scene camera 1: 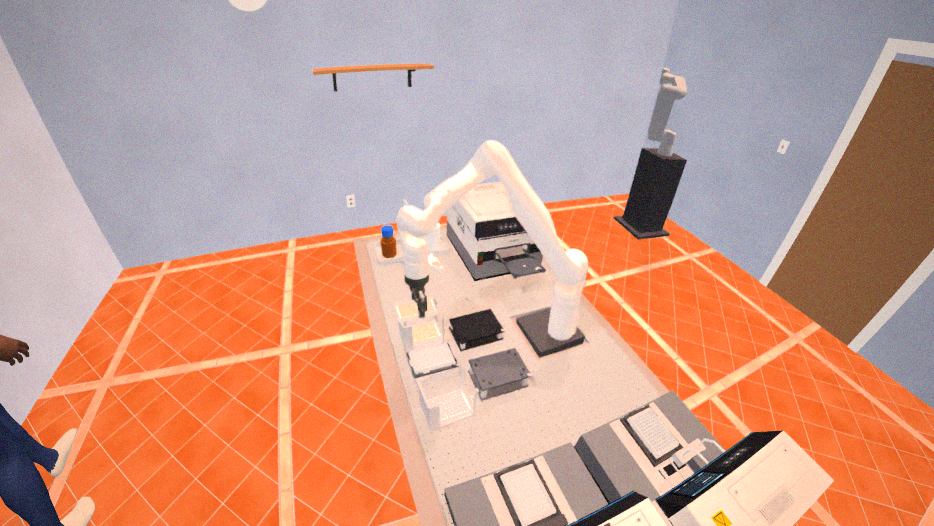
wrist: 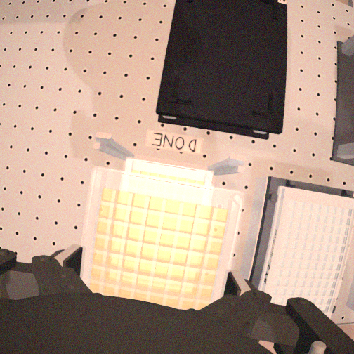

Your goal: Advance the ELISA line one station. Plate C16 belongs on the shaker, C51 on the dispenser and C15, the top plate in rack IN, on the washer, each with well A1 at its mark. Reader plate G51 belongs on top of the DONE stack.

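Frame: origin at the arm's base, x right, y ahead, z up, level; millimetres.
Where they show: gripper, fingertip midpoint: [scene camera 1: 418, 308]; arm's base, link origin: [scene camera 1: 560, 331].
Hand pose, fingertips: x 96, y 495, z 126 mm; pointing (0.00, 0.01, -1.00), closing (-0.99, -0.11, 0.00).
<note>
Each offset is from my fingertips to the top centre of the thing. "pt": to the spot under its first point.
My gripper [scene camera 1: 421, 312] [wrist: 152, 275] is shut on a clear plate with yellow wells [wrist: 160, 240], likely reader plate G51, its label not readable. It is held above the DONE stack, whose top yellow plate {dx +3, dy -6, dz -112 mm} [scene camera 1: 426, 331] [wrist: 167, 175] shows past its far edge in the wrist view. Whether they touch cannot be told. The DONE label [wrist: 174, 142] lies beyond. White plates sit in a dark-edged nest {pt dx -137, dy -16, dz -92 mm} [scene camera 1: 431, 358] [wrist: 315, 245], in a clear rack {dx -295, dy -32, dz -125 mm} [scene camera 1: 450, 406], and on two front instruments, one plate {dx -611, dy -152, dz -66 mm} [scene camera 1: 528, 493] nearer and another plate {dx -575, dy -531, dz -40 mm} [scene camera 1: 653, 433] farther right. Their labels are not readable.
A black platform {dx -14, dy -210, dz -98 mm} [scene camera 1: 475, 328] [wrist: 225, 65] and a grey platform {dx -222, dy -225, dz -78 mm} [scene camera 1: 500, 372] [wrist: 346, 105] stand between the racks and the arm base [scene camera 1: 539, 338]. The white reader {dx +489, dy -421, dz +123 mm} [scene camera 1: 490, 209] with its dark tray out stands at the back. A brown bottle [scene camera 1: 388, 245] stands at the back left.
</note>
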